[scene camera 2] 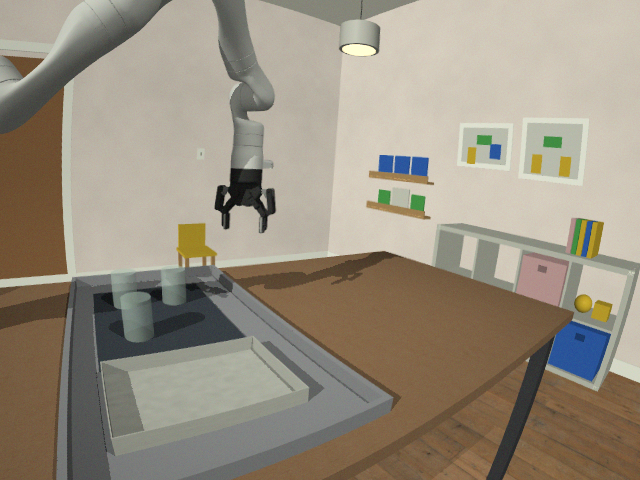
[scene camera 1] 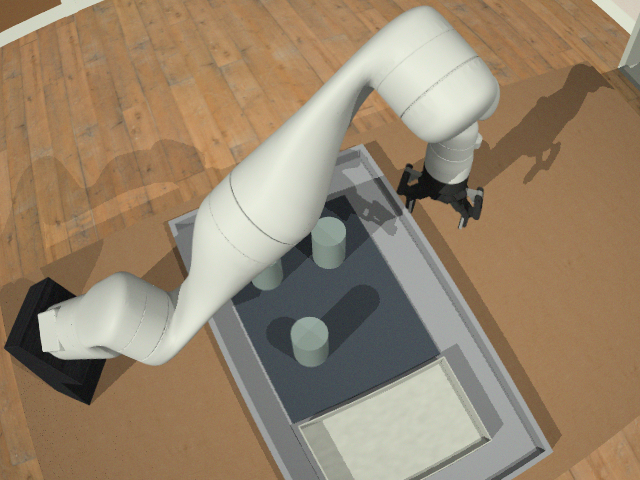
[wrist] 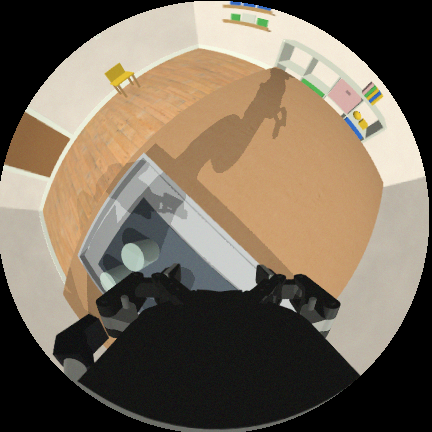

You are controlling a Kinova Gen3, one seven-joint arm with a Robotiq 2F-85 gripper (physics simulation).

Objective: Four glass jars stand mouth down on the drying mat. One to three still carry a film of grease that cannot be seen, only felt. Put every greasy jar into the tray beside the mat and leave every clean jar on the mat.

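Places are measured from the arm's base along level axes (x ahead, y left, z up), in millimetres.
Pixels of known places: gripper, fingertip midpoint: (scene camera 2: 243, 230) (scene camera 1: 436, 216) (wrist: 218, 273); arm's base, origin of the base link: (scene camera 1: 64, 331).
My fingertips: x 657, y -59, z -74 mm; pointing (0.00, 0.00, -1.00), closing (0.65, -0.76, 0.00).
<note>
For each thing: its top centre in the pictures, then the offset to it from my fingertips. Level surfaces: height alone.
- dark drying mat, its level: 202 mm down
- back right jar, middle of its top: (scene camera 1: 328, 231) (wrist: 131, 257) (scene camera 2: 173, 269) 127 mm left, 144 mm back, 115 mm down
- back left jar, middle of its top: (scene camera 1: 262, 253) (scene camera 2: 123, 272) (wrist: 107, 283) 143 mm left, 274 mm back, 115 mm down
- front jar, middle of its top: (scene camera 1: 309, 333) (scene camera 2: 135, 297) 41 mm right, 272 mm back, 115 mm down
- cream tray, middle of its top: (scene camera 2: 197, 377) (scene camera 1: 398, 436) 278 mm right, 220 mm back, 175 mm down
- brown table, its level: 207 mm down
Three pale green glass jars stand upright on the dark drying mat (scene camera 1: 382, 341) (scene camera 2: 206, 330): a back right jar (scene camera 1: 328, 242) (scene camera 2: 173, 285) (wrist: 140, 254), a back left jar (scene camera 1: 267, 279) (scene camera 2: 124, 289) (wrist: 112, 279), partly behind the arm in scene camera 1, and a front jar (scene camera 1: 310, 342) (scene camera 2: 137, 316). A fourth jar does not show in these views. The cream tray (scene camera 1: 403, 423) (scene camera 2: 206, 387) beside the mat holds no jar. My gripper (scene camera 1: 435, 215) (scene camera 2: 244, 228) (wrist: 218, 273) is open and empty, high up and away from the jars. Grease cannot be seen.
A grey raised-edged surround (scene camera 1: 423, 279) (scene camera 2: 310, 428) holds mat and tray on the brown table (scene camera 1: 542, 289) (scene camera 2: 413, 320). A black block (scene camera 1: 31, 320) stands by the arm's base. A shelf unit, a yellow chair (scene camera 2: 191, 239) and a hanging lamp (scene camera 2: 359, 35) are farther off.
</note>
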